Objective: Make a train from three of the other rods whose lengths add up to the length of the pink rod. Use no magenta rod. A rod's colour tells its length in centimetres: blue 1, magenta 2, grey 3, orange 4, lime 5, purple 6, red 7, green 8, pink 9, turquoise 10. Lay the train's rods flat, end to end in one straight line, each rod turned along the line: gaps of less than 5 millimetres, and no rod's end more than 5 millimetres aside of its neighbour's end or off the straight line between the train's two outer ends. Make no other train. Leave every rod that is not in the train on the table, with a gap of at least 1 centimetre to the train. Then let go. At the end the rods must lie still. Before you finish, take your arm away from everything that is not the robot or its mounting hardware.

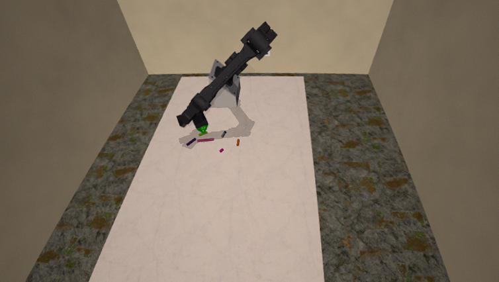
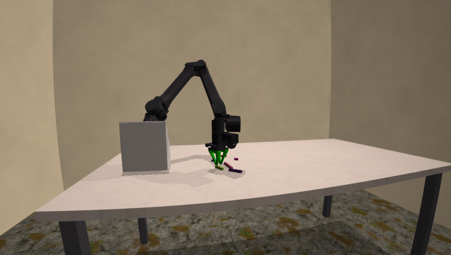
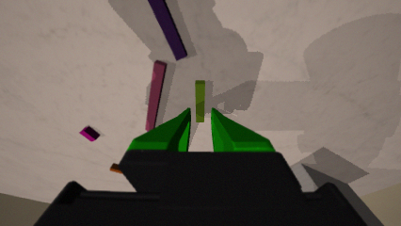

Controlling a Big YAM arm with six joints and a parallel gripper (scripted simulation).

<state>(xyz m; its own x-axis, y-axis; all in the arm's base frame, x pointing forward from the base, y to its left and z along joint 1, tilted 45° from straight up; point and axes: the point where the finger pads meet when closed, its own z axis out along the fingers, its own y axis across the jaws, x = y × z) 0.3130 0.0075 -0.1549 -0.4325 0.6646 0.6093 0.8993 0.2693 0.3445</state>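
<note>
Now: the lime rod 20 mm below my hand. From my hand the other things lie so: pink rod: 50 mm ahead, 20 mm to the left, 20 mm below; purple rod: 60 mm to the right, 60 mm ahead, 20 mm below; grey rod: 110 mm to the left, 20 mm below, 20 mm ahead.
</note>
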